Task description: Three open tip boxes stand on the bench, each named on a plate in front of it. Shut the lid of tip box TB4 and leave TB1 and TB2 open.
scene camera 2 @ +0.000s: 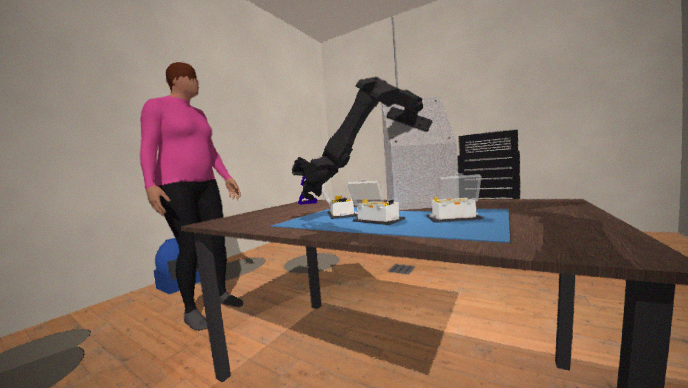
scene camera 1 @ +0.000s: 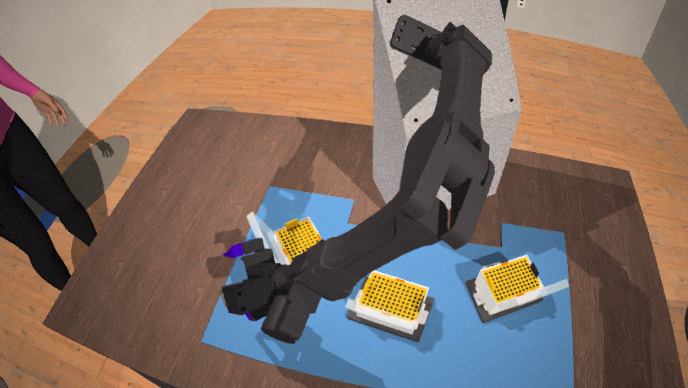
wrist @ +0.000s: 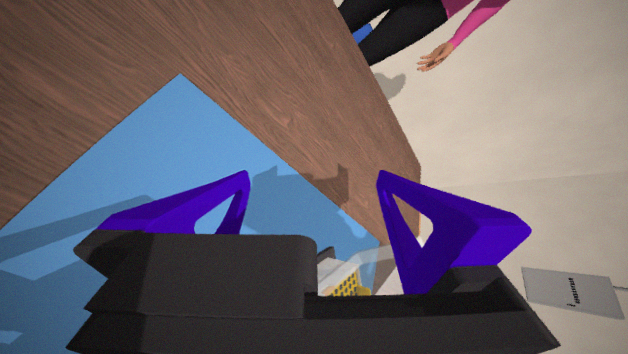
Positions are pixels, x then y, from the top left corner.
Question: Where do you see a blue mat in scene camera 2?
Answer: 494,227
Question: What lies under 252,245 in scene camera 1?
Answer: My gripper.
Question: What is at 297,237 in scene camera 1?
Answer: A tip box TB4.
